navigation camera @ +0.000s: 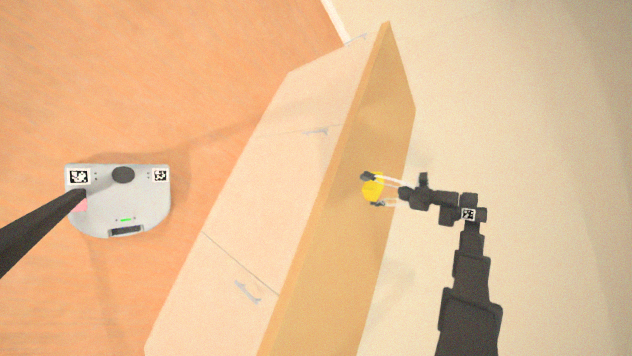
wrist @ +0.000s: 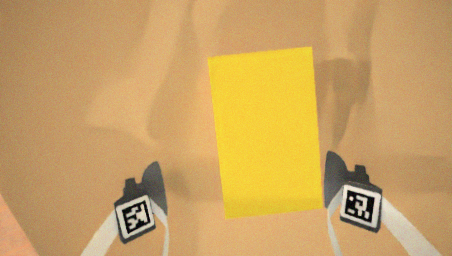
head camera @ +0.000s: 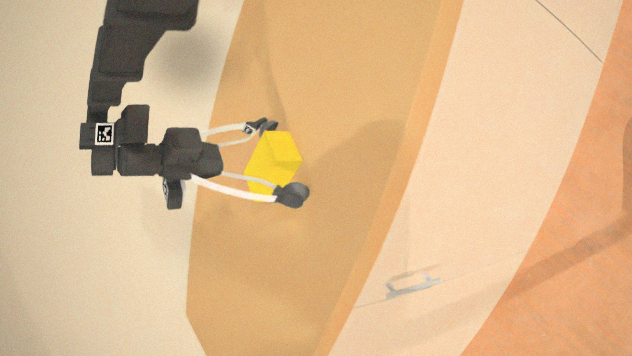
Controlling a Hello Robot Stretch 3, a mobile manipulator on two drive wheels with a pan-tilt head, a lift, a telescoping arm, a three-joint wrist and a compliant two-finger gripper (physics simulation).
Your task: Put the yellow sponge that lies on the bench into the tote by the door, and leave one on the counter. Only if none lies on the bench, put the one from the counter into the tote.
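Observation:
A yellow sponge lies on the wooden top of a pale unit with handles on its front. My gripper is open over the sponge, one finger towards each side of it. In the wrist view the sponge's long sides run nearly upright in the picture; its right side is close to the right finger, and a wider gap shows at the left finger. Whether the fingers reach down beside the sponge is hard to tell. The tote and a second sponge do not show.
The unit's pale front carries handles that stick out. My base stands on the orange floor on the front side of the unit. My arm reaches along the unit's far side.

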